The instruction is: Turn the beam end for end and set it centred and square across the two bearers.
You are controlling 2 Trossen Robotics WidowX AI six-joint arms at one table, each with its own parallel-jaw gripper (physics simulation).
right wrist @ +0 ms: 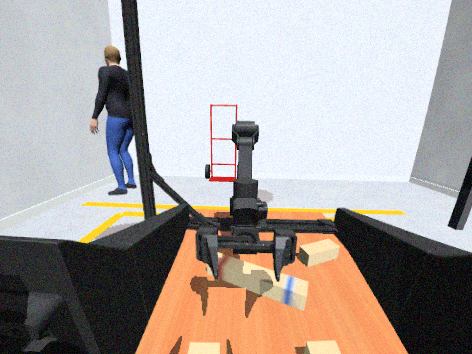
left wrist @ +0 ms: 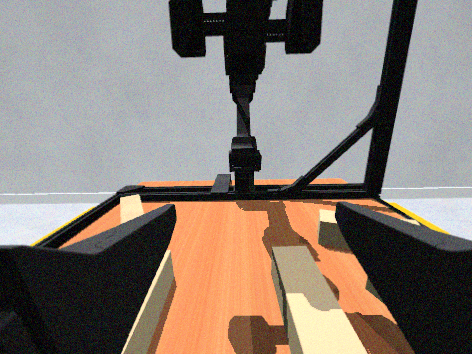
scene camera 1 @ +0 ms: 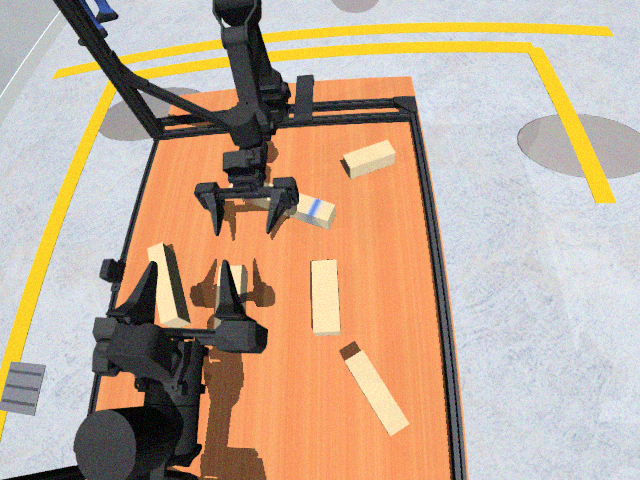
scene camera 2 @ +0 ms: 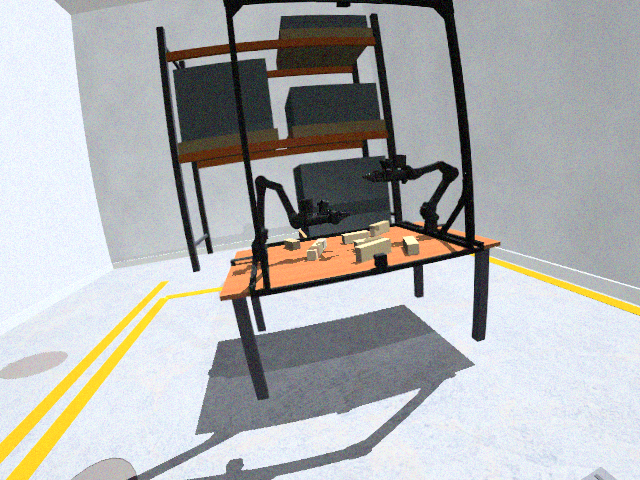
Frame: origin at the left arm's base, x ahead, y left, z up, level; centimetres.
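Where they show: left gripper, fingertip midpoint: [right wrist: 247,278] [left wrist: 254,210] [scene camera 1: 241,234] [scene camera 2: 347,213]; right gripper, fingertip midpoint: [right wrist: 261,212] [scene camera 1: 188,261] [scene camera 2: 365,176]; left arm's base, link origin: [scene camera 1: 277,114]; right arm's base, link origin: [left wrist: 244,189] [scene camera 2: 431,230].
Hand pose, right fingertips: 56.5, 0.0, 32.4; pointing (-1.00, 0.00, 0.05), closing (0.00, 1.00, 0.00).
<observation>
Things, the pixels of their top centre, and the offset from my right fingertips, as dx, dy, dz. Level surfaces: height alone.
- beam, top centre: [scene camera 1: 279,195] [right wrist: 254,270] [scene camera 2: 316,244] -27.8, +3.0, -29.9
- short block, top centre: [scene camera 1: 369,153] [right wrist: 319,246] [scene camera 2: 291,240] -38.6, +23.9, -29.9
- long block, top centre: [scene camera 1: 161,280] [scene camera 2: 373,242] -7.2, -21.0, -28.0
- slanted block, top centre: [scene camera 1: 376,392] [left wrist: 131,208] [scene camera 2: 379,223] +13.7, +22.5, -28.0
- table, surface height: dz -34.4
The beam [scene camera 1: 323,212] [right wrist: 300,290] lies slanted on the table, apart from the bearers. Its blue band is toward the right in scene camera 1 and the right wrist view; its red band shows behind a left finger in the right wrist view. The left gripper [scene camera 1: 242,233] [scene camera 2: 346,214] [left wrist: 256,205] [right wrist: 247,279] is open and empty, raised over the beam area. One bearer [scene camera 1: 325,297] lies at picture right of the other bearer [scene camera 1: 237,272], which the right gripper partly hides. The right gripper [scene camera 1: 189,262] [scene camera 2: 366,176] [right wrist: 263,208] is open and empty, high above the table.
A short block [scene camera 1: 369,159] lies beyond the beam. A long block [scene camera 1: 168,289] lies at picture left, and a slanted block [scene camera 1: 382,395] at lower right. A black frame [scene camera 1: 434,248] edges the table [scene camera 1: 289,403]. A person [right wrist: 117,95] stands beyond the table.
</observation>
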